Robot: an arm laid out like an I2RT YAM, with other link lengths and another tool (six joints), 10 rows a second.
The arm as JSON. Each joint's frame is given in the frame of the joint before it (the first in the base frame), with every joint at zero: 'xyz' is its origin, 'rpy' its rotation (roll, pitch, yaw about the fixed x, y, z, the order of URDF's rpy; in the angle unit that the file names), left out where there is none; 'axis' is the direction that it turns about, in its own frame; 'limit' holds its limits. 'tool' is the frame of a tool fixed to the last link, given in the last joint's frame.
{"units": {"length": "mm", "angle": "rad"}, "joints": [
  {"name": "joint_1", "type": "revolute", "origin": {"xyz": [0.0, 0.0, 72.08]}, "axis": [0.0, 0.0, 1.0], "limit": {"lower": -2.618, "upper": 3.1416}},
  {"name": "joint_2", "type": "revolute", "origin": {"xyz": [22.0, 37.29, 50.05], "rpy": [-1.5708, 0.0, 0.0]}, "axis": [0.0, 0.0, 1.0], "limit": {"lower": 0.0, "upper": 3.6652}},
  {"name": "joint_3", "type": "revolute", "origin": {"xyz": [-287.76, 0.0, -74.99], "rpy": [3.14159, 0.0, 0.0]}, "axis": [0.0, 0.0, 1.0], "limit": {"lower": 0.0, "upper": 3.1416}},
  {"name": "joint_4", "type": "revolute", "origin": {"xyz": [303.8, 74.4, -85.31]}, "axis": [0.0, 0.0, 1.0], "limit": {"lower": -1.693, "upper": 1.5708}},
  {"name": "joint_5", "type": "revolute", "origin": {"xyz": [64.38, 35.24, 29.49], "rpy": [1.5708, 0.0, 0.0]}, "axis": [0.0, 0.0, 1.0], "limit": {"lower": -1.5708, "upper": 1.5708}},
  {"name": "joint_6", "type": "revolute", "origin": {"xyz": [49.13, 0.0, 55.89], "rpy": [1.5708, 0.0, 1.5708]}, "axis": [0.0, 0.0, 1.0], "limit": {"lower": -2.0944, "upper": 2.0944}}
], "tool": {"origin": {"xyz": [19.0, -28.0, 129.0], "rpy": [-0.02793, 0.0, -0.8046]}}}
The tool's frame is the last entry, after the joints.
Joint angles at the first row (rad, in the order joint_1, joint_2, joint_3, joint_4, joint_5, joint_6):
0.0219 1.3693 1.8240 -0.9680 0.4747 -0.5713
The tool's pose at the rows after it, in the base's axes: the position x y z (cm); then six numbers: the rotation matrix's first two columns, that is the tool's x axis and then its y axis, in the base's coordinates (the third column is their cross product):
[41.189, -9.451, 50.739, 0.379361, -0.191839, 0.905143, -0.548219, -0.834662, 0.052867]
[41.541, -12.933, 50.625, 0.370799, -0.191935, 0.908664, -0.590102, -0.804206, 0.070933]
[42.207, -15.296, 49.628, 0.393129, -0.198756, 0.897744, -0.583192, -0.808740, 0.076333]
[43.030, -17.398, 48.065, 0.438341, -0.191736, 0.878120, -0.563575, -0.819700, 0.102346]
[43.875, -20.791, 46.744, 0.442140, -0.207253, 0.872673, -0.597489, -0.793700, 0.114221]
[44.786, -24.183, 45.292, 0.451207, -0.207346, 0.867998, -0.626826, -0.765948, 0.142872]
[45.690, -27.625, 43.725, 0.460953, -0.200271, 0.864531, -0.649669, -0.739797, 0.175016]
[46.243, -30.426, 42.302, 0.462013, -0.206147, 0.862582, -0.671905, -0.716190, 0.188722]
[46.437, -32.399, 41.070, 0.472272, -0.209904, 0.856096, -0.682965, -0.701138, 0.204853]
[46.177, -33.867, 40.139, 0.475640, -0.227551, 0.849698, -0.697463, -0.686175, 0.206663]
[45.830, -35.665, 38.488, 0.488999, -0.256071, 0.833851, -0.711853, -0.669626, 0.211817]
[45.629, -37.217, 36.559, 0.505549, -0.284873, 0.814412, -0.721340, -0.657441, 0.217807]
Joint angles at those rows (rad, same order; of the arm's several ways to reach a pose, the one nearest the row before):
-0.0895 1.3865 1.8240 -0.9234 0.4366 -0.5919
-0.1833 1.4059 1.8240 -0.8852 0.4084 -0.6338
-0.2661 1.4303 1.8240 -0.8719 0.3267 -0.6727
-0.3359 1.4639 1.8240 -0.8673 0.2546 -0.7284
-0.4034 1.5112 1.8240 -0.8268 0.2386 -0.7486
-0.4599 1.5643 1.8241 -0.7757 0.2386 -0.7811
-0.5125 1.6211 1.8240 -0.7147 0.2386 -0.8192
-0.5526 1.6680 1.8241 -0.6663 0.2390 -0.8352
-0.5816 1.7012 1.8240 -0.6395 0.2386 -0.8528
-0.6056 1.7210 1.8240 -0.6323 0.2382 -0.8524
-0.6346 1.7508 1.8240 -0.6323 0.2378 -0.8524
-0.6579 1.7832 1.8221 -0.6327 0.2378 -0.8524

